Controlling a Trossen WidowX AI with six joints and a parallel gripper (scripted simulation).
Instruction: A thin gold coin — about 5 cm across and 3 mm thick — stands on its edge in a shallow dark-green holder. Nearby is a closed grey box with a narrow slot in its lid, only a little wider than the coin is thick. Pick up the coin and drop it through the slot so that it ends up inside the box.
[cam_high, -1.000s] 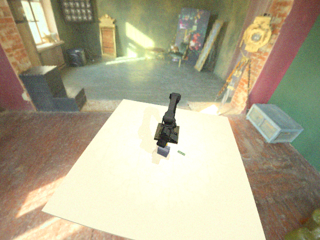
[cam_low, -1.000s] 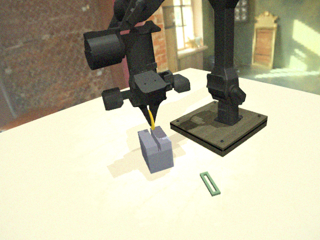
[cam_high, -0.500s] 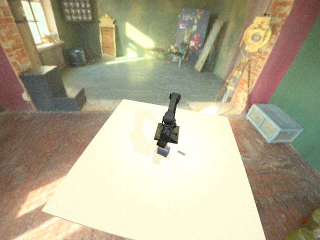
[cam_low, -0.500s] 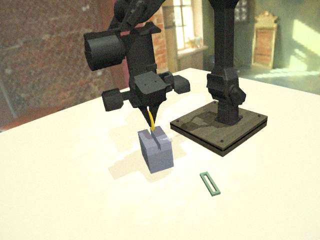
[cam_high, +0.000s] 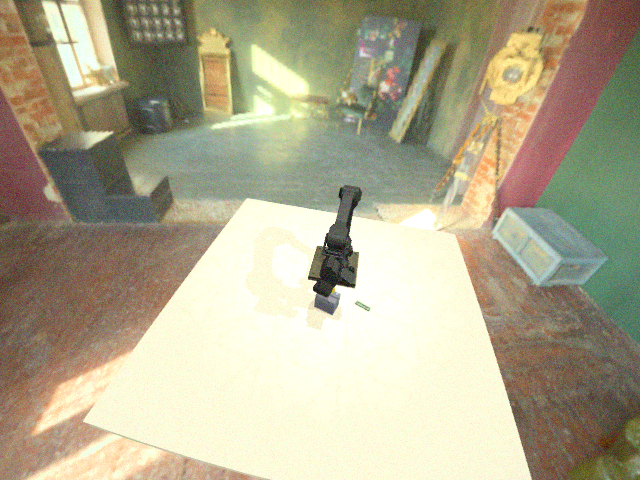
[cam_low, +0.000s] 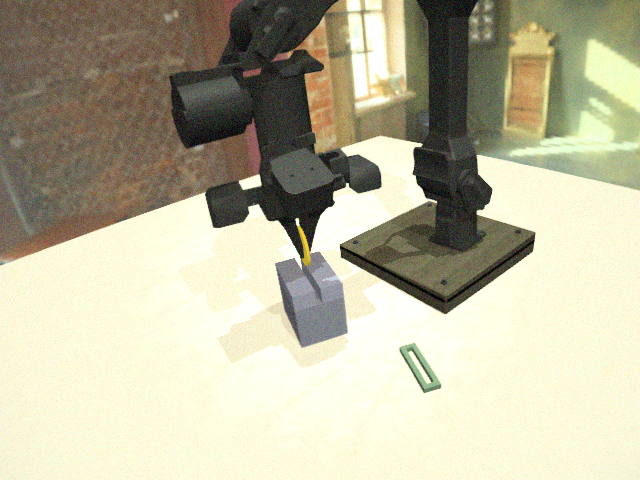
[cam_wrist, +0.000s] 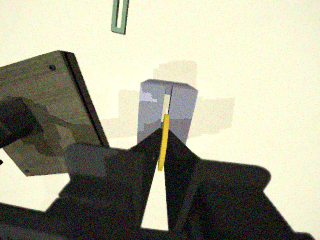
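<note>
Right now the gold coin is 1 cm above my gripper tip.
</note>
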